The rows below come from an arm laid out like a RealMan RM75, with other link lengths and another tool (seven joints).
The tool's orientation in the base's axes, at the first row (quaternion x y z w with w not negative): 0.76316, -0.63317, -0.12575, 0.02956
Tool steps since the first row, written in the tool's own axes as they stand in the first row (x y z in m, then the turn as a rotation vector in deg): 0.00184, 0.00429, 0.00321, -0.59, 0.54, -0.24; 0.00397, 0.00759, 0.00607, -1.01, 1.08, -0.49; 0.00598, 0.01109, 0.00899, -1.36, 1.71, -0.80; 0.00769, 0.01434, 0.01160, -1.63, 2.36, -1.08; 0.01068, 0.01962, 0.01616, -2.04, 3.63, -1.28; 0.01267, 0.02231, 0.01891, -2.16, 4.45, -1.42; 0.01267, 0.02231, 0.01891, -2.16, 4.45, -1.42; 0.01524, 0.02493, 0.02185, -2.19, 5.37, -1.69; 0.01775, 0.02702, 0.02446, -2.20, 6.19, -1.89; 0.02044, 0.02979, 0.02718, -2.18, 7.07, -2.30; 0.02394, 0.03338, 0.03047, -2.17, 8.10, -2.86; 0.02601, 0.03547, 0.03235, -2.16, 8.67, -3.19; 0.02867, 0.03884, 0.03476, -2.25, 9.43, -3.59
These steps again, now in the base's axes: -0.00454, -0.00227, -0.00251, -0.56, 0.44, 0.43; -0.00801, -0.00466, -0.00493, -1.09, 0.72, 0.85; -0.01170, -0.00698, -0.00735, -1.68, 0.90, 1.33; -0.01513, -0.00898, -0.00947, -2.29, 1.00, 1.78; -0.02074, -0.01241, -0.01326, -3.53, 1.13, 2.29; -0.02362, -0.01456, -0.01568, -4.30, 1.07, 2.62; -0.02362, -0.01456, -0.01568, -4.30, 1.07, 2.62; -0.02638, -0.01725, -0.01838, -5.13, 0.88, 3.07; -0.02857, -0.01980, -0.02086, -5.87, 0.71, 3.43; -0.03140, -0.02266, -0.02334, -6.62, 0.47, 4.00; -0.03501, -0.02639, -0.02633, -7.47, 0.20, 4.76; -0.03710, -0.02861, -0.02804, -7.94, 0.04, 5.19; -0.04044, -0.03158, -0.03009, -8.59, -0.07, 5.74
